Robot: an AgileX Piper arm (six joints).
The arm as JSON. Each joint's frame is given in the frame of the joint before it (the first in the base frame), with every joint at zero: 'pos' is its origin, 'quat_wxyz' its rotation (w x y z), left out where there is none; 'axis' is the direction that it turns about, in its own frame. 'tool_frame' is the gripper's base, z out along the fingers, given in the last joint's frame.
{
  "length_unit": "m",
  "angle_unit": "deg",
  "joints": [
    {
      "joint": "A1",
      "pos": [
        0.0,
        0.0,
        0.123
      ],
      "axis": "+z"
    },
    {
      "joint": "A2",
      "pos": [
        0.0,
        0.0,
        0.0
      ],
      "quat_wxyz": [
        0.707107,
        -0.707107,
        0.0,
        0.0
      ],
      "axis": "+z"
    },
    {
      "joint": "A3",
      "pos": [
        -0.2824,
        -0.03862,
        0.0
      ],
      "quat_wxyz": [
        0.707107,
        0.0,
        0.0,
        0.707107
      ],
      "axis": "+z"
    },
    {
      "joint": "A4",
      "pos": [
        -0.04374,
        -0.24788,
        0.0
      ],
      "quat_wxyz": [
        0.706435,
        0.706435,
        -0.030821,
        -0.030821
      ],
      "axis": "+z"
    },
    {
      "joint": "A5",
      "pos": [
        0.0,
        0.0,
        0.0
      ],
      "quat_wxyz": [
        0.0,
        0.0,
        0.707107,
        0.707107
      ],
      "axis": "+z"
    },
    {
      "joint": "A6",
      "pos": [
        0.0,
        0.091,
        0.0
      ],
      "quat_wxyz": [
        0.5,
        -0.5,
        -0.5,
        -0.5
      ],
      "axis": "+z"
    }
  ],
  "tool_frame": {
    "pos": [
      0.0,
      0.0,
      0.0
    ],
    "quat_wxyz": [
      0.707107,
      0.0,
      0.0,
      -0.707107
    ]
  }
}
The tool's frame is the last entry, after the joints.
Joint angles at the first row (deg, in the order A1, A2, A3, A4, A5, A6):
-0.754, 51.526, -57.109, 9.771, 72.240, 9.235
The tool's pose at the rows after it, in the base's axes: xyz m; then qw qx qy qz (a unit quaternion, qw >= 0):
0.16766 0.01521 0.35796 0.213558 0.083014 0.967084 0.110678
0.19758 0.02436 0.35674 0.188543 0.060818 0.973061 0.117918
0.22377 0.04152 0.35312 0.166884 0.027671 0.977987 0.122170
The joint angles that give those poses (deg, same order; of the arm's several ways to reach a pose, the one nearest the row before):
-0.466, 57.956, -60.702, 11.032, 72.126, 8.345
1.956, 64.880, -64.860, 11.732, 72.033, 7.750
6.083, 71.106, -68.781, 11.731, 71.781, 7.705

